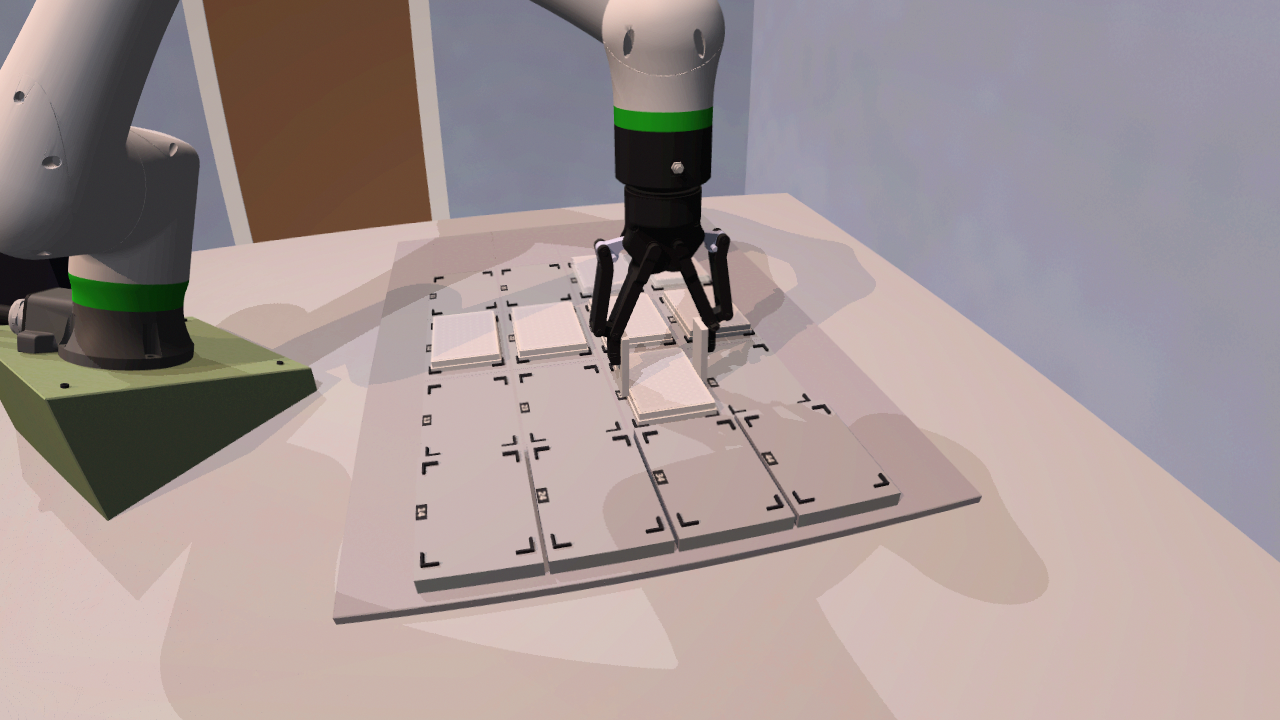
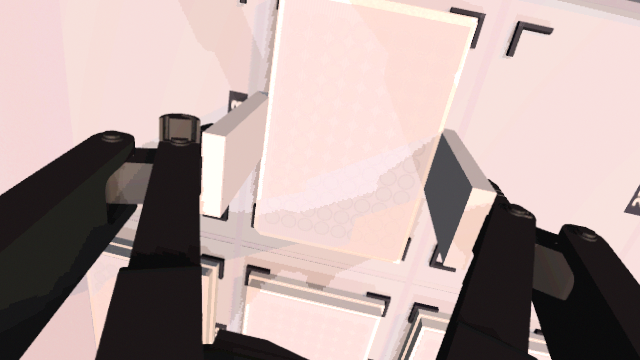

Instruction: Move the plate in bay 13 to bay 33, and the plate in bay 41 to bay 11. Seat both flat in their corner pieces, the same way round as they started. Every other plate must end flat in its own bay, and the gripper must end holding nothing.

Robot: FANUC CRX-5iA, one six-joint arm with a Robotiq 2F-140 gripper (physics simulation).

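Pixels of known places: gripper, fingertip midpoint: (image 1: 661, 383) (image 2: 349, 139); arm's base, origin of the base link: (image 1: 127, 353).
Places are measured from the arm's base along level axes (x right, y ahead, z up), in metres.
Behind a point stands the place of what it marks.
A pale plate (image 1: 671, 386) @(x 0.088, y 0.612, z -0.070 m) (image 2: 360, 100) @(x 0.089, y 0.605, z -0.070 m) lies level in bay 33, the third column of the third row, low between its black corner pieces. Whether it rests fully on the bay floor I cannot tell. My gripper (image 1: 663, 362) @(x 0.068, y 0.606, z -0.079 m) (image 2: 349, 139) @(x 0.068, y 0.606, z -0.079 m) is shut on this plate, one pad at each long side. Bay 13 (image 1: 465, 416) @(x 0.075, y 0.388, z -0.086 m), at the left of the same row, holds no plate. The plate in bay 41 (image 1: 670, 278) @(x -0.201, y 0.687, z -0.072 m) is at the far right, partly hidden behind my gripper. Bay 11 (image 1: 465, 297) @(x -0.236, y 0.387, z -0.086 m), at the far left, holds no plate.
Row two holds plates in bay 12 (image 1: 465, 338) @(x -0.079, y 0.389, z -0.072 m), bay 22 (image 1: 548, 328) @(x -0.081, y 0.495, z -0.072 m), bay 32 (image 1: 649, 324) @(x -0.064, y 0.623, z -0.072 m) (image 2: 312, 320) @(x -0.049, y 0.601, z -0.072 m) and bay 42 (image 1: 683, 309) @(x -0.097, y 0.677, z -0.072 m). Another plate (image 1: 586, 272) @(x -0.252, y 0.570, z -0.072 m) lies in bay 31. The robot's green base (image 1: 205, 429) @(x 0.079, y 0.103, z -0.063 m) stands left of the board; a wall (image 1: 1029, 179) rises at the right.
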